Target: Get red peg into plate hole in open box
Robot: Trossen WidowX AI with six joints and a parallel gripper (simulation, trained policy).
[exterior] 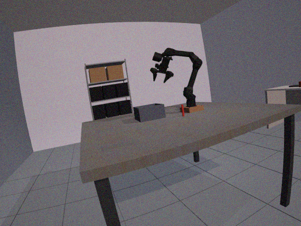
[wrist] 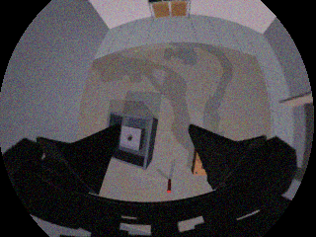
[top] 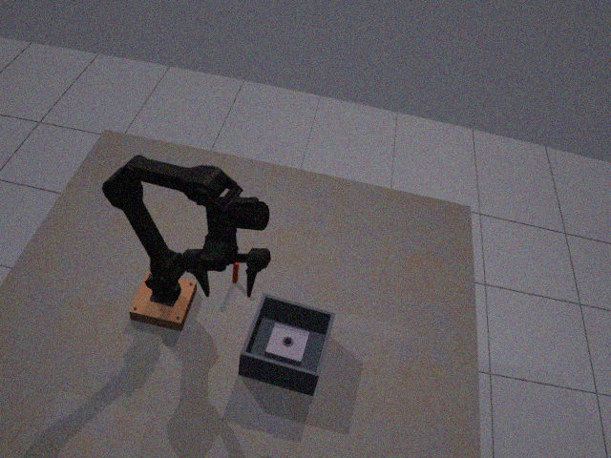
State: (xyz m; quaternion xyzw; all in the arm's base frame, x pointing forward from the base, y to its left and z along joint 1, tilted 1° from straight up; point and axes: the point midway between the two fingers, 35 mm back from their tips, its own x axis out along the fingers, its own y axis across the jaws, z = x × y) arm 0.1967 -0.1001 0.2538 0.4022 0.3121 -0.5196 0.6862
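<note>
Right now the red peg is 25 cm to the left of my gripper tip, 22 cm below it and 5 cm behind it. Also, from my gripper tip: grey box 24 cm below, 14 cm ahead, 7 cm to the left.
</note>
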